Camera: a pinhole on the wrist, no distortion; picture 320 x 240 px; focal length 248.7 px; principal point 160.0 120.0 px. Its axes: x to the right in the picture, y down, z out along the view. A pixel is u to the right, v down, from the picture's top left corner.
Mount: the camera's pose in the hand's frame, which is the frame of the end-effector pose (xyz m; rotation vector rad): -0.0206 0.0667 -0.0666 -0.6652 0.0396 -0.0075
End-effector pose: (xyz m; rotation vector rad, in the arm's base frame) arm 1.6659 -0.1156 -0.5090 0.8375 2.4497 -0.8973
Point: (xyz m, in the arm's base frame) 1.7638 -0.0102 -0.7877
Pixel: 274 134
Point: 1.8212 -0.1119 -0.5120
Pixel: outside the picture
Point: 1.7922 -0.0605 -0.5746
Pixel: 119 126
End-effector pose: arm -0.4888 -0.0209 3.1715 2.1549 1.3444 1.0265
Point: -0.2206 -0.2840 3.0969
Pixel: 25 76
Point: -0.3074 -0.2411 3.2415
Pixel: 42 182
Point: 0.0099 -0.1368 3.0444
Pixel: 152 43
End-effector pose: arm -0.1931 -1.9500 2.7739 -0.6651 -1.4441 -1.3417
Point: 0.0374 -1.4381 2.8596
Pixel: 107 87
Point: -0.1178 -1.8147 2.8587
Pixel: 205 36
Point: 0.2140 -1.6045 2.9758
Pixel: 145 204
